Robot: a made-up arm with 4 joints. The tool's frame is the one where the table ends. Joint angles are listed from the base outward.
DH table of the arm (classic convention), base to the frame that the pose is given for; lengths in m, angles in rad. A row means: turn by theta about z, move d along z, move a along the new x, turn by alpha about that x. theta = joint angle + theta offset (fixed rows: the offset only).
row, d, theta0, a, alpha
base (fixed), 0, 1.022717, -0.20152, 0
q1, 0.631, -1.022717, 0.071, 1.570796
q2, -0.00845, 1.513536, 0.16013, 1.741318
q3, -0.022, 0, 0.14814, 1.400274
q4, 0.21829, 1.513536, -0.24, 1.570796
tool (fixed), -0.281, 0, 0, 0
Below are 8 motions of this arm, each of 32 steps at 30 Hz.
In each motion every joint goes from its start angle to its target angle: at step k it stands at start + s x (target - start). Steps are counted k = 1, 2, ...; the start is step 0. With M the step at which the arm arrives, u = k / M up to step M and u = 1 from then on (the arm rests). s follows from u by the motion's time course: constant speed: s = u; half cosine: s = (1 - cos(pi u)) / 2; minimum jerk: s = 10 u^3 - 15 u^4 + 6 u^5.
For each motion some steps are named. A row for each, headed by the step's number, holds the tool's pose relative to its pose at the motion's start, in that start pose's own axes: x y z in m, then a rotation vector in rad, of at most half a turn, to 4 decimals.
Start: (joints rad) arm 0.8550 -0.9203 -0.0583 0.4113
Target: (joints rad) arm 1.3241 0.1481 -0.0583 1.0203
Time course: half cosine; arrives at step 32
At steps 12, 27, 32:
12: -0.0463 -0.0107 -0.1160 -0.1294 -0.1467 0.0284
27: -0.0459 -0.1323 -0.3763 -0.3642 -0.4451 0.1547
32: -0.0379 -0.1497 -0.3985 -0.3839 -0.4722 0.1713

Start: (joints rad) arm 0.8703 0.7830 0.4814 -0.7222
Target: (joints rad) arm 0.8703 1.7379 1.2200 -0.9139
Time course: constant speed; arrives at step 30
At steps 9, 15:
9: 0.0180 0.0406 0.0499 0.2586 -0.2592 -0.0420
15: 0.0156 0.0581 0.0960 0.4463 -0.4122 -0.0533

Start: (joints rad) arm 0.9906 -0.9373 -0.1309 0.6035
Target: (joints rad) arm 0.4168 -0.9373 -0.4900 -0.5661
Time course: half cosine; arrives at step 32
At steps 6, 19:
6: 0.0336 -0.0002 -0.0186 0.0218 -0.0998 -0.0190
19: 0.2927 -0.0243 -0.0654 0.1107 -0.7405 -0.1967

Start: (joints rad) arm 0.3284 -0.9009 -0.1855 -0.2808
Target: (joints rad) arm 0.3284 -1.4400 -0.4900 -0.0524
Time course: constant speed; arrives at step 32
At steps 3, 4, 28, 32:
3: -0.0081 -0.0070 0.0072 -0.0233 0.0661 0.0184
4: -0.0106 -0.0094 0.0097 -0.0310 0.0881 0.0246
28: -0.0455 -0.0698 0.0962 -0.2142 0.6031 0.2033
32: -0.0452 -0.0802 0.1137 -0.2444 0.6860 0.2385

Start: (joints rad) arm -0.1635 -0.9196 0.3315 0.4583
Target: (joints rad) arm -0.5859 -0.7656 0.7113 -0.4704
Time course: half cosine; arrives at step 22
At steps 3, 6, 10, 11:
3: 0.0102 -0.0003 -0.0040 0.0334 -0.0490 0.0059
6: 0.0414 0.0017 -0.0116 0.1285 -0.1878 0.0153
10: 0.1119 0.0139 -0.0061 0.3219 -0.4681 0.0025
11: 0.1325 0.0179 0.0008 0.3757 -0.5458 -0.0086

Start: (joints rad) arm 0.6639 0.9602 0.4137 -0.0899
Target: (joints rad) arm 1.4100 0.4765 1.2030 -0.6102
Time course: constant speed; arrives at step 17
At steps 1, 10, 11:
1: 0.0066 0.0070 0.0217 0.0797 0.0152 0.0028
10: 0.1068 0.0293 0.2104 0.7256 0.2186 -0.0977
11: 0.1227 0.0281 0.2279 0.7858 0.2499 -0.1217

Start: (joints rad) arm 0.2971 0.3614 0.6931 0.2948
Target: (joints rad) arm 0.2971 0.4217 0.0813 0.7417
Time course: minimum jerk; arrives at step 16
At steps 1, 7, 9, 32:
1: -0.0002 -0.0001 -0.0002 -0.0013 0.0007 -0.0002
7: -0.0313 -0.0160 -0.0235 -0.2242 0.1114 -0.0620
9: -0.0465 -0.0203 -0.0363 -0.3530 0.1753 -0.1199
32: -0.0640 -0.0184 -0.0598 -0.5517 0.2726 -0.2485

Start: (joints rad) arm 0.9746 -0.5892 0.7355 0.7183
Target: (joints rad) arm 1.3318 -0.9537 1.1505 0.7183
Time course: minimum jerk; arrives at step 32
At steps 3, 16, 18, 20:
3: -0.0003 0.0004 0.0016 0.0012 0.0037 0.0005
16: 0.0054 0.0345 0.1111 0.0983 0.2487 0.0003
18: 0.0136 0.0443 0.1349 0.1239 0.3017 -0.0089
20: 0.0235 0.0540 0.1562 0.1489 0.3495 -0.0205

